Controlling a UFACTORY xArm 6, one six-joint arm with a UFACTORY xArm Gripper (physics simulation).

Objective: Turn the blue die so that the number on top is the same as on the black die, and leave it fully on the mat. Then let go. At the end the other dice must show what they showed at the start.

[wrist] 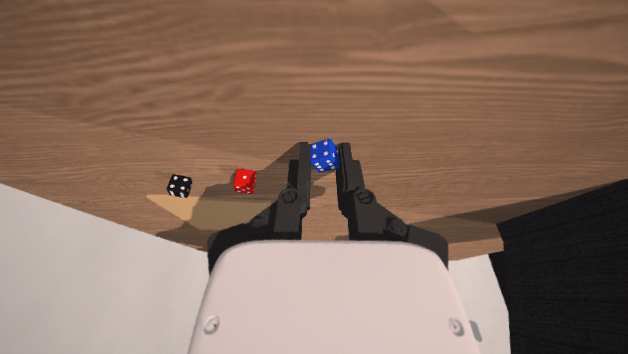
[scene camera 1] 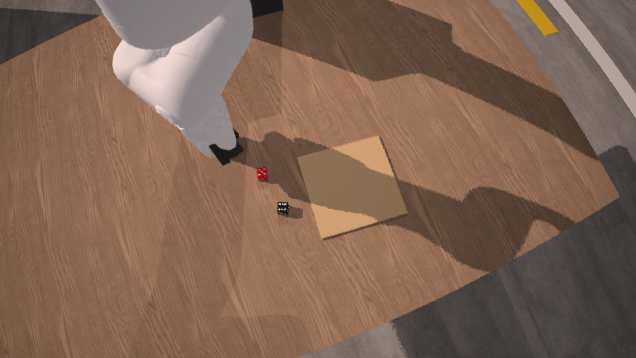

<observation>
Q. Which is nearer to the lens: the blue die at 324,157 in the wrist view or the tan mat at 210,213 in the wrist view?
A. The blue die.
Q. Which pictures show the blue die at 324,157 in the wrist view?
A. The wrist view only.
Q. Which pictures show the tan mat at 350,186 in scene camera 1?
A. The wrist view and scene camera 1: all of them.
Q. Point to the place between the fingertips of the gripper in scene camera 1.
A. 233,146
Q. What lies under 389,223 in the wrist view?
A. The gripper.
</observation>
